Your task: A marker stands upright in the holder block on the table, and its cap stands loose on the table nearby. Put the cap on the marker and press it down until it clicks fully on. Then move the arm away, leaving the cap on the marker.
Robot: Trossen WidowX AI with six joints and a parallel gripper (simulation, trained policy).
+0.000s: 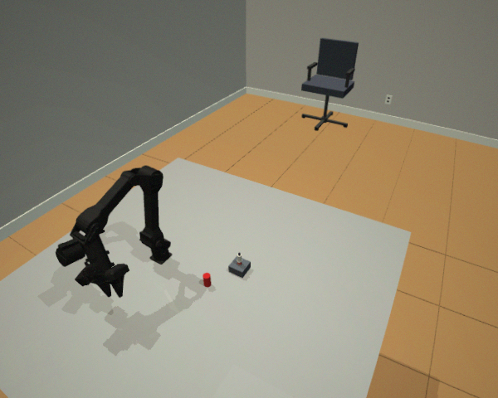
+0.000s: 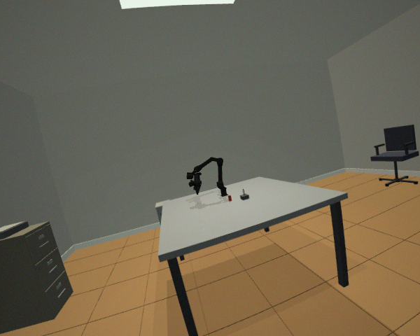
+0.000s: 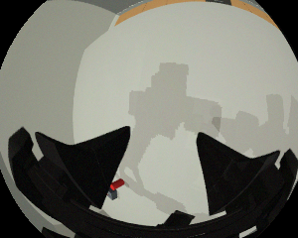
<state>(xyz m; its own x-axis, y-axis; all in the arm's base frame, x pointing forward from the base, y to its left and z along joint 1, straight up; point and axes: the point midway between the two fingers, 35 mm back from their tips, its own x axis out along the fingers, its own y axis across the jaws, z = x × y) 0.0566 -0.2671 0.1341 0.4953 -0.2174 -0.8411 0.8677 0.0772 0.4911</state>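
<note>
My gripper tip is now 26 cm to the right of the red cap, 17 cm short of it and 8 cm above it. Also, from my gripper tip: grey holder block (37 cm to the left, 23 cm ahead, 9 cm below).
</note>
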